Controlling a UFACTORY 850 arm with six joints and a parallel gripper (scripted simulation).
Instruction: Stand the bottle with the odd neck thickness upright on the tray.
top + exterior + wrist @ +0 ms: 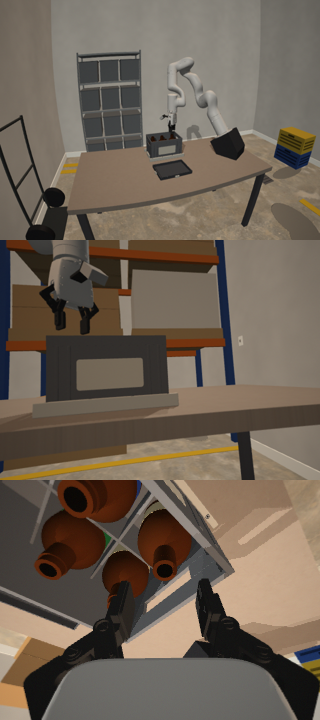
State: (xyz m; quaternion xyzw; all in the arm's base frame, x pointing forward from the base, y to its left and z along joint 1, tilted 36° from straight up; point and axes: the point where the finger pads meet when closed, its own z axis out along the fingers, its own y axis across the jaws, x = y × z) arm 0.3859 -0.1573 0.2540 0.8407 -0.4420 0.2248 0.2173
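Now: the bottle 13 cm below my hand. Round my hand: black tray 29 cm to the left, 20 cm below, 19 cm ahead; then dark grey crate 13 cm below, 10 cm ahead, 2 cm to the left.
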